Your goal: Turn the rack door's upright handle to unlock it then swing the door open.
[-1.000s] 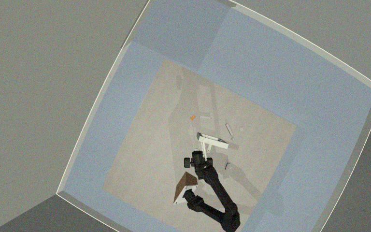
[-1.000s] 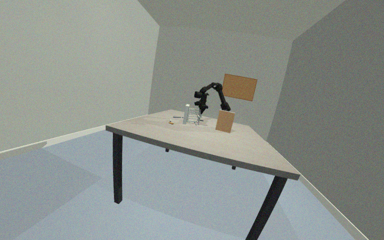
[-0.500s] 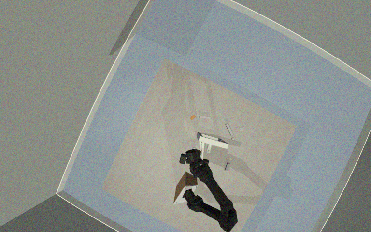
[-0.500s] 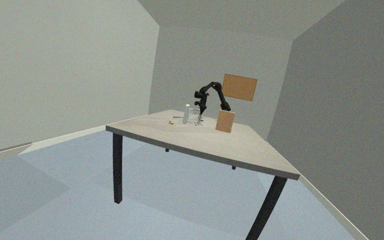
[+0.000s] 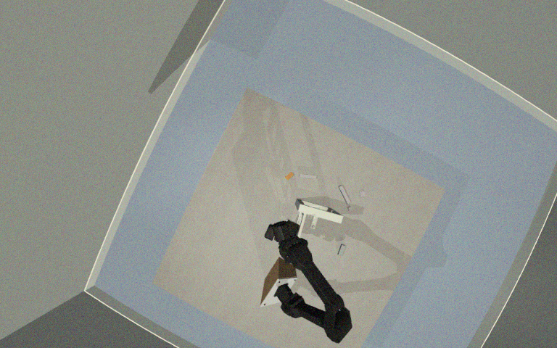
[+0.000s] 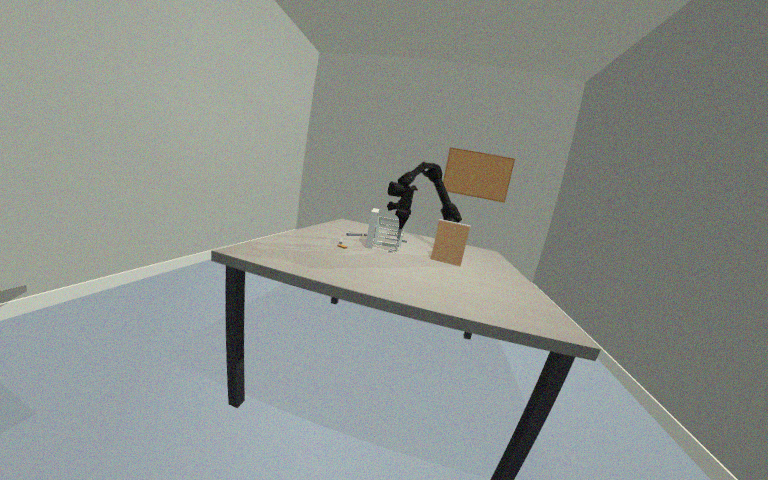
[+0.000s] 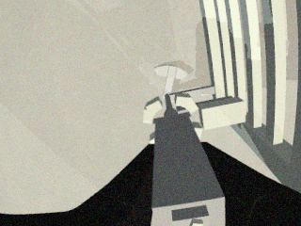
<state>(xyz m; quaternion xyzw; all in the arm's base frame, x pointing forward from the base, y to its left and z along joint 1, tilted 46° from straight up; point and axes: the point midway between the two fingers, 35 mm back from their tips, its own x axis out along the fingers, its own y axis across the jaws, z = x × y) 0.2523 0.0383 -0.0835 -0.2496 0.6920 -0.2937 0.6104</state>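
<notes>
My gripper tip is 1 cm short of the grey handle and 2 cm above it. From my gripper tip the other things lie so: grey bar: 29 cm ahead, 23 cm to the right, 13 cm below; orange block: 26 cm ahead, 9 cm to the left, 13 cm below.
</notes>
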